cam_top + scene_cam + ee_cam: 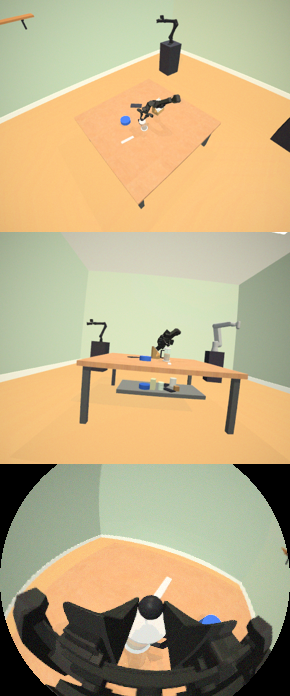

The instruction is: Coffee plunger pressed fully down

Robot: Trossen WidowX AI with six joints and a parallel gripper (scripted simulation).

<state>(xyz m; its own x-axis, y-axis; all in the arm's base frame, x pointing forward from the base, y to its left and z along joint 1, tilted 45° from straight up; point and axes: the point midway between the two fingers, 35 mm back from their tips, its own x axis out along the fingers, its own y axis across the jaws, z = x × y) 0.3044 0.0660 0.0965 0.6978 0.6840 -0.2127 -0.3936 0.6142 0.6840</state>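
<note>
My gripper tip is now 2 cm past the coffee press, 2 cm to the left of it and 9 cm above it.
</note>
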